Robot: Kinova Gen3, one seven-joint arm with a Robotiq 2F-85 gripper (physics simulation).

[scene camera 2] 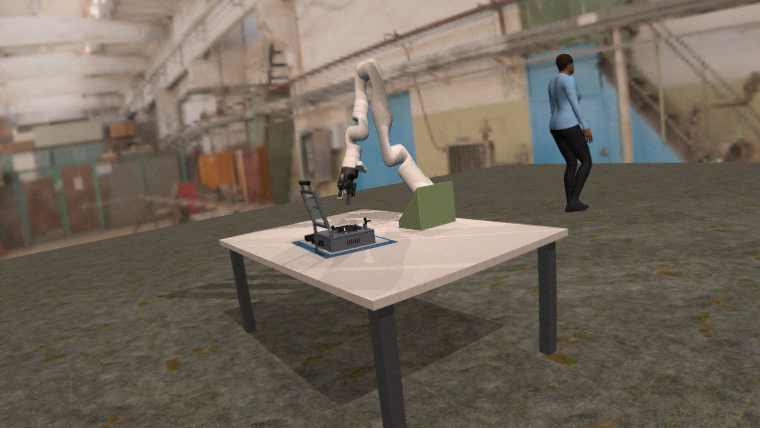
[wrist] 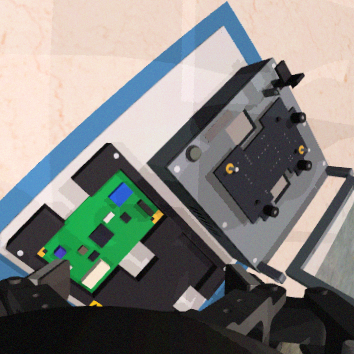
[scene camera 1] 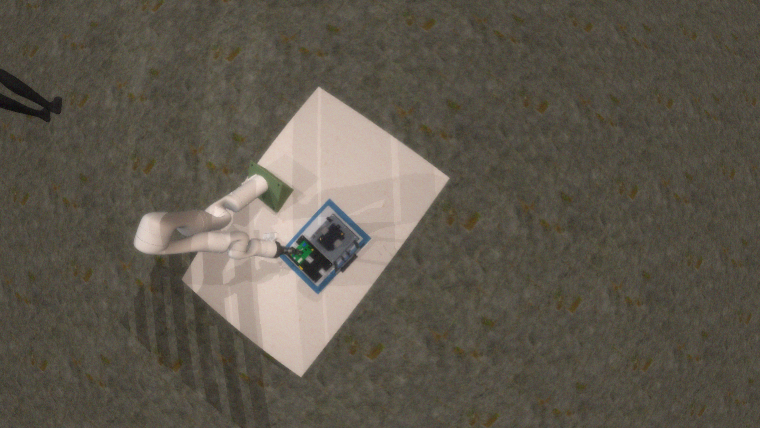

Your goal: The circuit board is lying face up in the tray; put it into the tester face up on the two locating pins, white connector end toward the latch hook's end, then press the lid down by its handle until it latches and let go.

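Frame: origin at the arm's base, x right, y ahead, z up, level; centimetres.
Seen in the pictures: gripper, fingertip midpoint: (scene camera 2: 344, 201) (wrist: 147, 279) (scene camera 1: 293, 251); arm's base, origin of the base link: (scene camera 2: 429, 197) (scene camera 1: 261, 183).
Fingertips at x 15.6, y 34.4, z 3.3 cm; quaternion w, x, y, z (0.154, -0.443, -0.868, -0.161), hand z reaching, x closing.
Note:
Offsets run from my fingertips to a thing's middle. "spot": to the spot under its first point. Level surfaces: height alone.
The green circuit board @[dx +0.8, dy +1.2, dz -12.8 cm] (scene camera 1: 304, 249) (wrist: 101, 234) lies face up in the black tray @[spot: dx +2.2, dy +12.4, dz -13.2 cm] (scene camera 1: 317, 267) (wrist: 172, 265). Its white connector @[dx +4.6, dy +3.0, dz -12.7 cm] (wrist: 96, 274) is toward the lower left in the wrist view. The grey tester (scene camera 1: 319, 240) (scene camera 2: 351, 241) (wrist: 200, 182) stands beside the tray. Two locating pins (wrist: 231, 169) (wrist: 302, 150) stick up from its dark bed. The latch hook @[dx -21.9, dy +3.6, dz -5.9 cm] (scene camera 2: 366, 220) (wrist: 287, 75) is at its far end. The lid @[dx -13.9, dy +21.1, dz +3.6 cm] (scene camera 2: 313, 207) (wrist: 317, 227) is raised, with its handle @[dx -13.6, dy +24.0, dz +11.7 cm] (scene camera 2: 304, 182) on top. My gripper (scene camera 1: 292, 250) (scene camera 2: 344, 197) (wrist: 147, 279) is open and empty, above the tray side.
A white base sheet with a blue border (scene camera 1: 348, 216) (scene camera 2: 327, 256) (wrist: 125, 89) lies under tester and tray on the table @[dz -15.1 cm] (scene camera 1: 351, 138) (scene camera 2: 452, 249). The arm's green mount (scene camera 1: 276, 194) (scene camera 2: 436, 204) stands at the table's edge. A person (scene camera 2: 566, 106) stands on the floor behind.

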